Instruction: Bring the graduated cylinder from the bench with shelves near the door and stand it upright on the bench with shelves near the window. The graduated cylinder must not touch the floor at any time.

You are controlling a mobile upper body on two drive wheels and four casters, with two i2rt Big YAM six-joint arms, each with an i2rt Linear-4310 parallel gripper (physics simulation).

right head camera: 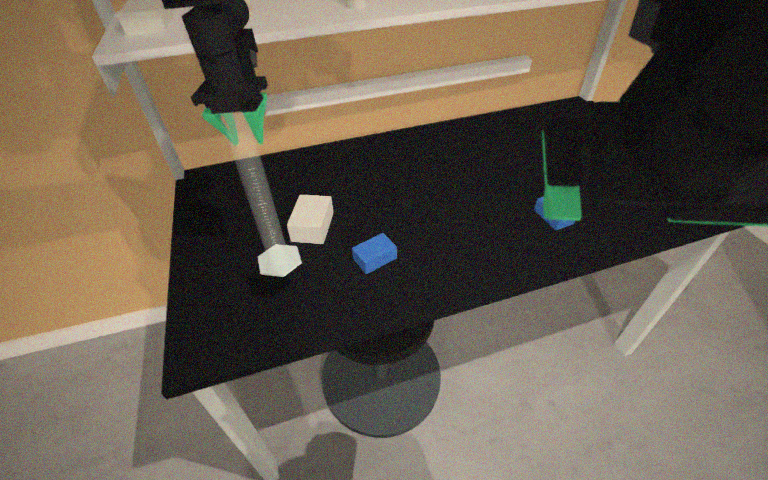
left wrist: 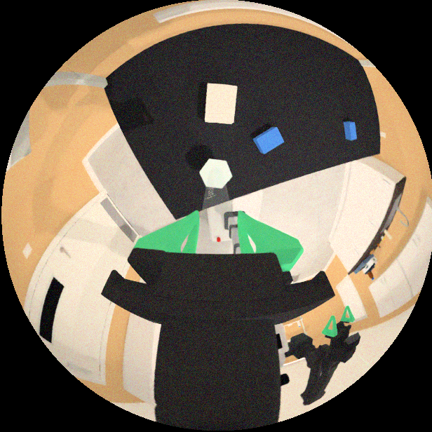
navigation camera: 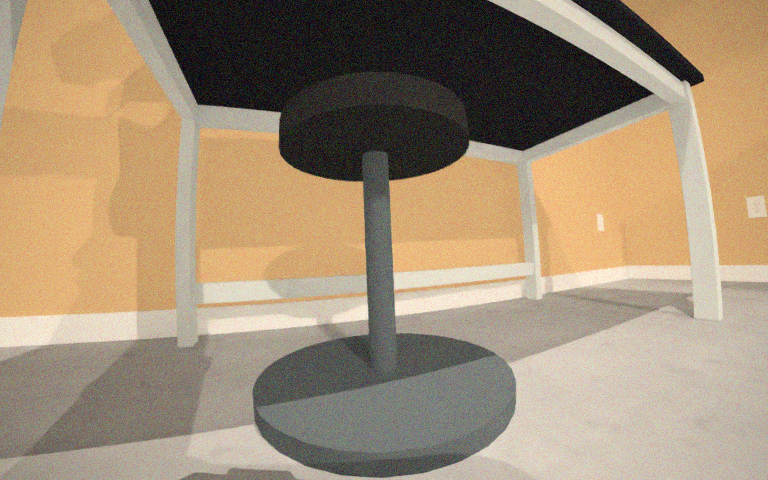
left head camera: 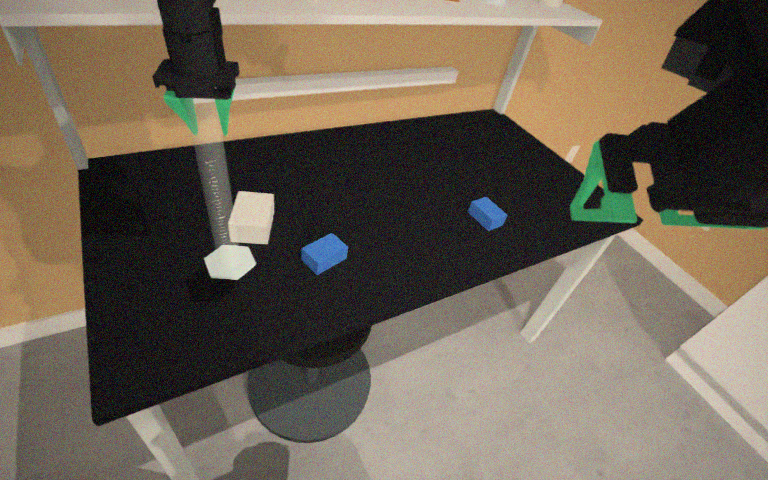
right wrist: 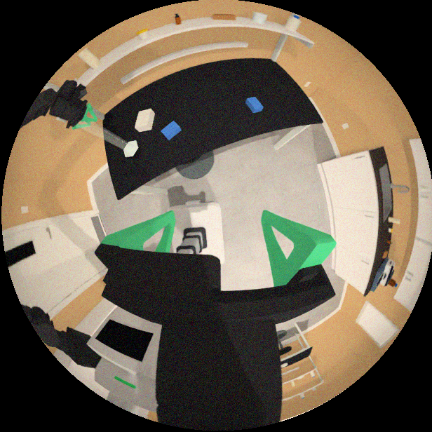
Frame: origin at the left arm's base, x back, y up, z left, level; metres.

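Seen in the pictures: left gripper, between the fingertips: (right head camera: 249, 143) (left head camera: 211, 133); right gripper, between the fingertips: (right head camera: 606, 211) (left head camera: 617, 215).
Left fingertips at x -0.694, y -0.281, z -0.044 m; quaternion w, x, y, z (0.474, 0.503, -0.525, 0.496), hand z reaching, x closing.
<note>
Pixels of each thing's top centre, then the offset from my left fingertips to it. Level surfaces: height alone.
- graduated cylinder, centre of its top: (left head camera: 202, 95) (right head camera: 233, 110) dx +0.026, dy +0.074, dz -0.001 m
- black bench top, height of its surface: dy -0.366 m
- cream box, centre of its top: (left head camera: 252, 208) (right head camera: 309, 210) dx -0.183, dy -0.308, dz -0.032 m
- shelf, height of its surface: dy +0.091 m
The graduated cylinder (left head camera: 214, 192) (right head camera: 261, 203) (left wrist: 216, 174) (right wrist: 112, 138) is clear, with a pale hexagonal base, and hangs tilted over the left part of the black bench top (left head camera: 368, 169) (right head camera: 424, 169) (left wrist: 300, 75) (right wrist: 215, 90). Its base is above the surface, with a dark shadow beneath. My left gripper (left head camera: 211, 134) (right head camera: 248, 143) (left wrist: 218, 215) is shut on the cylinder's upper part. My right gripper (left head camera: 648, 217) (right wrist: 217, 214) is open and empty, at the right of the bench in the head views. The frames do not tell whether this bench is by the door or window.
A cream box (left head camera: 252, 217) (right head camera: 310, 219) stands close to the cylinder. Two blue blocks (left head camera: 324, 253) (left head camera: 487, 213) lie farther right. A shelf (left head camera: 339, 14) runs above the bench's back. A round stool (left head camera: 308, 390) (navigation camera: 379, 254) stands partly under the front edge.
</note>
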